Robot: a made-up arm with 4 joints. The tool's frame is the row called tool.
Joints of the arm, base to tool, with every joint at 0 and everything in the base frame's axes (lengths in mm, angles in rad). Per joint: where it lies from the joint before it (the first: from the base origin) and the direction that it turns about. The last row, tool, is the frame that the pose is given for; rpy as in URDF.
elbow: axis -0.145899 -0.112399 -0.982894 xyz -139 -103 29
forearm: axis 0.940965 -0.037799 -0.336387 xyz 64 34 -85
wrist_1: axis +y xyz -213 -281 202
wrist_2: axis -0.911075 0.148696 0.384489 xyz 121 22 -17
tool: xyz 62 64 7 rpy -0.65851 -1.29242 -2.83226
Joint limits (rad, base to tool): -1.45..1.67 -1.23..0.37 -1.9..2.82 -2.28..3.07
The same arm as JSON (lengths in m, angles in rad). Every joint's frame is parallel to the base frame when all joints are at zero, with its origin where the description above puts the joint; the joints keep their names.
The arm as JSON. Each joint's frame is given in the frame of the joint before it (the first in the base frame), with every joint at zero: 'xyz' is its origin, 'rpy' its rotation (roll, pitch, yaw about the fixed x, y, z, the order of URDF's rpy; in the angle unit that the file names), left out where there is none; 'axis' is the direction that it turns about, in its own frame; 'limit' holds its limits. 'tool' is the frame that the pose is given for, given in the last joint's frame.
{"units": {"length": "m", "angle": "rad"}, "joints": [{"name": "elbow", "type": "revolute", "origin": {"xyz": [-0.139, -0.103, 0.029]}, "axis": [-0.145899, -0.112399, -0.982894], "limit": {"lower": -1.45, "upper": 1.67}}, {"name": "forearm", "type": "revolute", "origin": {"xyz": [0.064, 0.034, -0.085]}, "axis": [0.940965, -0.037799, -0.336387], "limit": {"lower": -1.23, "upper": 0.37}}, {"name": "wrist_1", "type": "revolute", "origin": {"xyz": [-0.213, -0.281, 0.202]}, "axis": [0.0, 1.0, 0.0], "limit": {"lower": -1.9, "upper": 2.82}}, {"name": "wrist_2", "type": "revolute", "origin": {"xyz": [0.121, 0.022, -0.017]}, "axis": [-0.911075, 0.148696, 0.384489], "limit": {"lower": -2.28, "upper": 3.07}}], "tool": {"origin": {"xyz": [0.062, 0.064, 0.007], "rpy": [-0.6585, -1.2924, -2.8323]}}}
